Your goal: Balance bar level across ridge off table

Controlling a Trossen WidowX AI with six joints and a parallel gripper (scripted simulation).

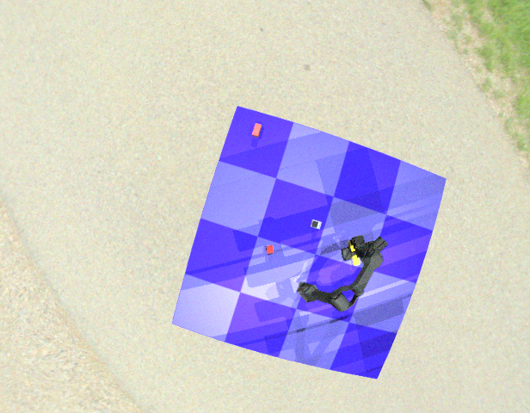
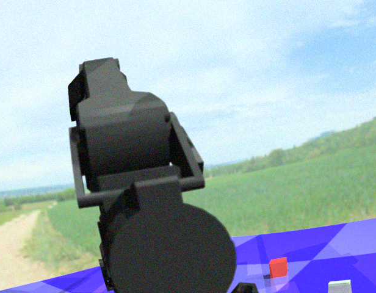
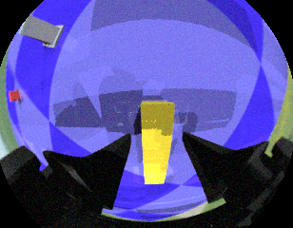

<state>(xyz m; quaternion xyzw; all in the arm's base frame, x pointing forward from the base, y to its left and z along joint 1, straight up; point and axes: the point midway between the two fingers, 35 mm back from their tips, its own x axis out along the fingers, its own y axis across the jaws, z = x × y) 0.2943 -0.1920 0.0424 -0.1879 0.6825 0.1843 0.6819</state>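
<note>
Now: gripper tip 2 cm past the yellow bar and 1 cm to the left of it. From my gripper tip the other things lie so: small red cube (14 cm behind, 44 cm to the left, 1 cm above).
</note>
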